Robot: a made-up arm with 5 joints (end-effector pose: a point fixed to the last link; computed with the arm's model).
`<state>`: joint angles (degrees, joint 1 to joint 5).
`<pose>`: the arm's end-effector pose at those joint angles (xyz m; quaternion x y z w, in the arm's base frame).
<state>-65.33 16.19 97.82 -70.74 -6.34</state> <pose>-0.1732 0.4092 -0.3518 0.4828 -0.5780 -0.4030 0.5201</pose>
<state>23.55 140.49 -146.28 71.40 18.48</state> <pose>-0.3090 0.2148 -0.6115 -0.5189 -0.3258 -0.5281 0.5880</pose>
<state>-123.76 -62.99 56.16 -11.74 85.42</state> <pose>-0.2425 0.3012 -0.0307 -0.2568 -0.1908 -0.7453 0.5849</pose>
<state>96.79 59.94 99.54 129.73 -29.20</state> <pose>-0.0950 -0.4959 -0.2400 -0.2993 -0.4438 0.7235 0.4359</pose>
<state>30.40 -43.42 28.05 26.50 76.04</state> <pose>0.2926 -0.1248 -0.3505 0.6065 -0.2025 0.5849 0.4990</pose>
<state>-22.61 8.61 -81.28 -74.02 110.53</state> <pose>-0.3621 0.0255 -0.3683 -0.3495 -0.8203 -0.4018 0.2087</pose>
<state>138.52 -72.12 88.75 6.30 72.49</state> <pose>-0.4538 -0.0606 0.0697 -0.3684 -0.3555 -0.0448 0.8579</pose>
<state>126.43 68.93 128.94 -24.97 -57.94</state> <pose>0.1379 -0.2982 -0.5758 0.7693 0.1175 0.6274 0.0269</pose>
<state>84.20 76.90 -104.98 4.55 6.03</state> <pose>-0.2159 0.4490 -0.3747 0.3514 -0.4705 -0.5804 0.5641</pose>
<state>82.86 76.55 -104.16 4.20 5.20</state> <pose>-0.2318 0.4422 -0.3765 0.3609 -0.4697 -0.5636 0.5757</pose>
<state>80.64 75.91 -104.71 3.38 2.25</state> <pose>-0.2435 0.4355 -0.3831 0.3611 -0.4807 -0.5363 0.5924</pose>
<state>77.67 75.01 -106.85 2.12 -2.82</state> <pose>-0.2483 0.4302 -0.3940 0.3493 -0.5043 -0.5001 0.6112</pose>
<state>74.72 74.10 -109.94 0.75 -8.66</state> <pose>-0.2454 0.4274 -0.4058 0.3279 -0.5330 -0.4645 0.6265</pose>
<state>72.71 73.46 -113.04 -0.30 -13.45</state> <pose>-0.2358 0.4279 -0.4149 0.3032 -0.5574 -0.4411 0.6346</pose>
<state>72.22 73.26 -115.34 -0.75 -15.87</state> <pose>-0.2220 0.4317 -0.4192 0.2824 -0.5713 -0.4366 0.6350</pose>
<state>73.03 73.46 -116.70 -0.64 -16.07</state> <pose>-0.2065 0.4376 -0.4196 0.2679 -0.5752 -0.4480 0.6298</pose>
